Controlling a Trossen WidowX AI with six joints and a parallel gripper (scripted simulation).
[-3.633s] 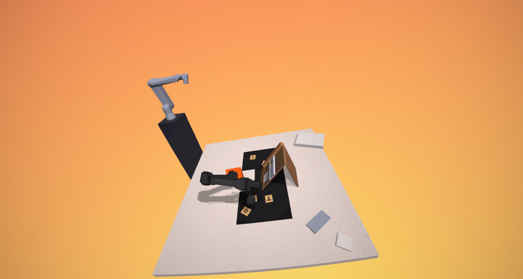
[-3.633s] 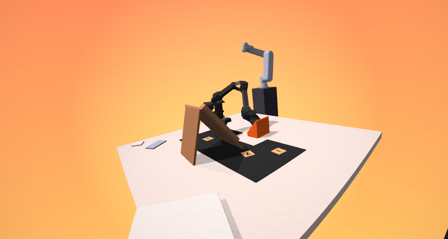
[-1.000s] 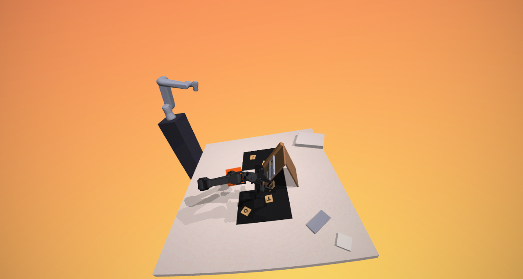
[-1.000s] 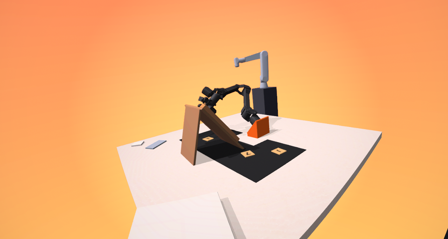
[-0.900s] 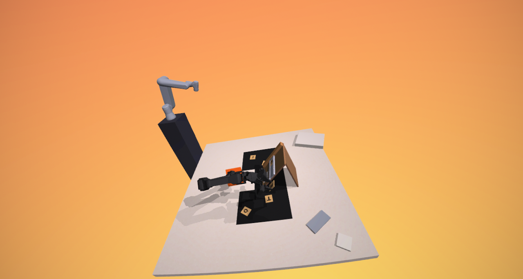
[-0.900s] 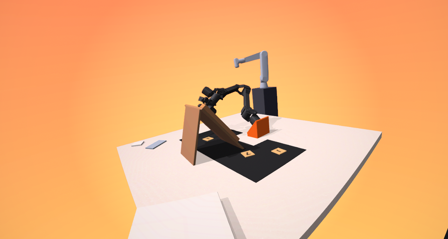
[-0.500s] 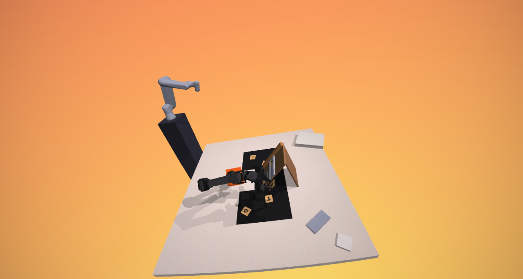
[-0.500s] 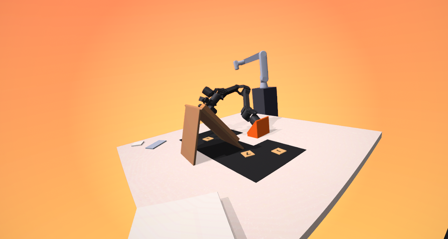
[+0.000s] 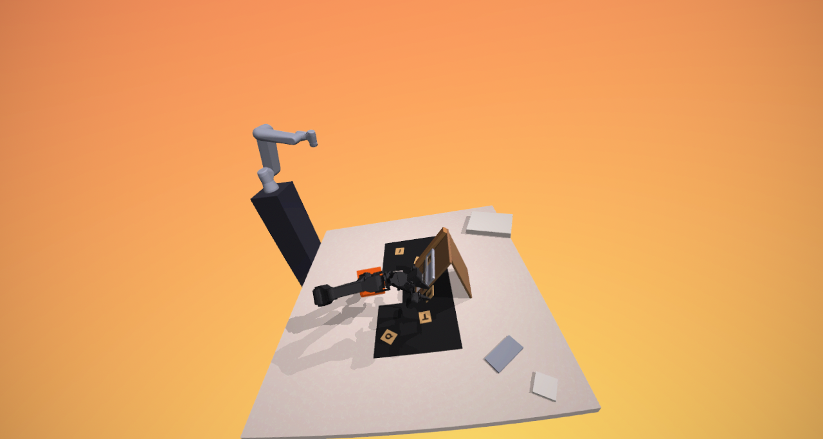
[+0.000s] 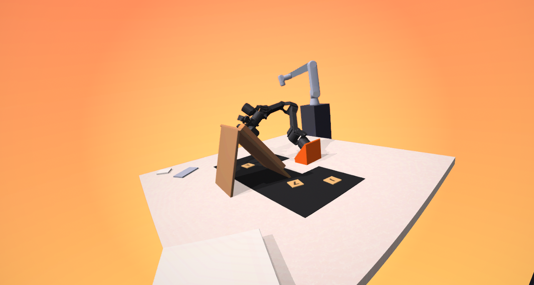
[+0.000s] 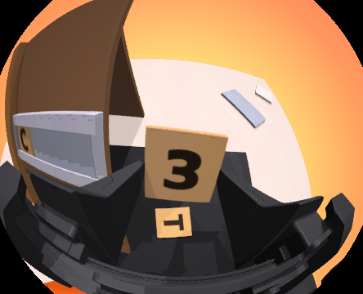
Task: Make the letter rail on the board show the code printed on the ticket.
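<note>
My gripper tip is now 60 mm past the white ticket, 140 mm to the right of it and 80 mm above it. From my gripper tip the other things lie so: black mat 140 mm behind, 190 mm to the left, 160 mm below; then grey slab 290 mm ahead, 180 mm to the right, 160 mm below; then white square 410 mm ahead, 310 mm to the right, 160 mm below.
</note>
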